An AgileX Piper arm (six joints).
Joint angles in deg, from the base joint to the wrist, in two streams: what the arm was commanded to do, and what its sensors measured. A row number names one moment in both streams.
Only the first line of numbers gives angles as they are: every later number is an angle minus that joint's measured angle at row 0.
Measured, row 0:
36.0, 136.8, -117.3, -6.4, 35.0, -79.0
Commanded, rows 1 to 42:
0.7, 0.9, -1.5, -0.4, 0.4, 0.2
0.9, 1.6, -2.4, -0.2, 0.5, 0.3
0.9, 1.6, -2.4, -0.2, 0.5, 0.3
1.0, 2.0, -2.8, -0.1, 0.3, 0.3
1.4, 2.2, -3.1, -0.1, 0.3, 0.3
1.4, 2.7, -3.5, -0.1, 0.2, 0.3
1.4, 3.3, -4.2, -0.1, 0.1, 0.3
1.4, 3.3, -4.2, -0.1, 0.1, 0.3
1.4, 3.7, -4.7, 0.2, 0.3, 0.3
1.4, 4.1, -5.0, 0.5, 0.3, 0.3
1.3, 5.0, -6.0, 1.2, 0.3, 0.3
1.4, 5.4, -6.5, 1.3, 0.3, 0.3
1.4, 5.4, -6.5, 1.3, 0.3, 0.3
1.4, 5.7, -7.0, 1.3, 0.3, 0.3
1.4, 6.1, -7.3, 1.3, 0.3, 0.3
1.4, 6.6, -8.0, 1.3, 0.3, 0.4
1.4, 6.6, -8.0, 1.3, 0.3, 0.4
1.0, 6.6, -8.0, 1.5, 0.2, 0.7
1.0, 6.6, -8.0, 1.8, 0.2, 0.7
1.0, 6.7, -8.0, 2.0, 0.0, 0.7
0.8, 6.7, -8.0, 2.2, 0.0, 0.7
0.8, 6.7, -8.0, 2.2, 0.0, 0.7
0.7, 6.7, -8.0, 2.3, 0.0, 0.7
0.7, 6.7, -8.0, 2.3, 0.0, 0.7
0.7, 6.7, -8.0, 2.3, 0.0, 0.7
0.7, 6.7, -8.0, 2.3, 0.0, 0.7
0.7, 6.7, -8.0, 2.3, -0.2, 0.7
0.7, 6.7, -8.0, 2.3, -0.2, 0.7
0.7, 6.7, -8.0, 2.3, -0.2, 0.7
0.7, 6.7, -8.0, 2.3, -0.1, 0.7
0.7, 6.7, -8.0, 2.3, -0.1, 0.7
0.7, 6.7, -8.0, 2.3, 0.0, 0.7
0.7, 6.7, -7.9, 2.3, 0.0, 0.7
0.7, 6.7, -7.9, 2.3, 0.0, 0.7
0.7, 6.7, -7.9, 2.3, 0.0, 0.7
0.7, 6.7, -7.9, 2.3, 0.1, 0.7
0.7, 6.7, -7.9, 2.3, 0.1, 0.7
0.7, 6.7, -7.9, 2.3, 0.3, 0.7
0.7, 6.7, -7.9, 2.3, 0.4, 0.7
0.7, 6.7, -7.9, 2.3, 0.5, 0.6
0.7, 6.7, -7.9, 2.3, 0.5, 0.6
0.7, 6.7, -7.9, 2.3, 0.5, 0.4
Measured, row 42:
0.8, 6.7, -7.6, 3.2, 3.9, 0.2
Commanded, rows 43 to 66:
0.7, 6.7, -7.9, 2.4, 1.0, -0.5
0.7, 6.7, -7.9, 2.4, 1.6, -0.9
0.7, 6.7, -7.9, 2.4, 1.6, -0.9
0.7, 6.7, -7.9, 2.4, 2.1, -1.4
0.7, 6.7, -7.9, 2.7, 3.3, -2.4
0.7, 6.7, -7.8, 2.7, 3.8, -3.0
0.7, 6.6, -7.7, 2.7, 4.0, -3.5
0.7, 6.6, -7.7, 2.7, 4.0, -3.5
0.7, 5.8, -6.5, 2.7, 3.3, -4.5
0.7, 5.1, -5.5, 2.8, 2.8, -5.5
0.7, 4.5, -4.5, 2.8, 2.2, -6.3
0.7, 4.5, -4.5, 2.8, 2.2, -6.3
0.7, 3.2, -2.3, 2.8, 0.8, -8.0
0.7, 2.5, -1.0, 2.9, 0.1, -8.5
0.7, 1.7, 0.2, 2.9, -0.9, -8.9
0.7, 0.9, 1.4, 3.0, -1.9, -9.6
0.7, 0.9, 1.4, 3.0, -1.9, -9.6
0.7, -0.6, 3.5, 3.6, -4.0, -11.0
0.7, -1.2, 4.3, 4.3, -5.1, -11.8
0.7, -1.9, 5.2, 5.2, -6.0, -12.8
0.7, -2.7, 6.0, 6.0, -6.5, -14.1
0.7, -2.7, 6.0, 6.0, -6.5, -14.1
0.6, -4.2, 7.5, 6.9, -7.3, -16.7
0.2, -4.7, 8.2, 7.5, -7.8, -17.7
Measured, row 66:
0.7, -1.6, 6.8, 5.5, -4.1, -14.1
